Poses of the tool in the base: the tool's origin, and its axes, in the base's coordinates. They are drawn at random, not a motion.
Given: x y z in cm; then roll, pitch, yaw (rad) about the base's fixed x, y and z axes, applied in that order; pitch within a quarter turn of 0, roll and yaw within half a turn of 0.
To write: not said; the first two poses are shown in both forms.
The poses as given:
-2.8 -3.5 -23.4 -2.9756 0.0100 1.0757
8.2 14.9 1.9 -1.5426 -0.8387 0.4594
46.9 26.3 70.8 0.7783 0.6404 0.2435
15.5 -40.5 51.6 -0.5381 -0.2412 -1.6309
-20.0 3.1 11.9 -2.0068 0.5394 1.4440
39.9 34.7 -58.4 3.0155 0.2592 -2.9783
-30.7 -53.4 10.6 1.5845 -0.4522 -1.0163
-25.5 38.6 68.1 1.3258 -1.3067 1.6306
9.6 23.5 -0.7 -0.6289 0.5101 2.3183
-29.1 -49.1 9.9 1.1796 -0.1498 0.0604
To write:
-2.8 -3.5 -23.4 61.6 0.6 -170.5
8.2 14.9 1.9 26.3 -48.1 -88.4
46.9 26.3 70.8 14.0 36.7 44.6
15.5 -40.5 51.6 -93.4 -13.8 -30.8
-20.0 3.1 11.9 82.7 30.9 -115.0
39.9 34.7 -58.4 -170.6 14.9 172.8
-30.7 -53.4 10.6 -58.2 -25.9 90.8
-25.5 38.6 68.1 93.4 -74.9 76.0
9.6 23.5 -0.7 132.8 29.2 -36.0
-29.1 -49.1 9.9 3.5 -8.6 67.6

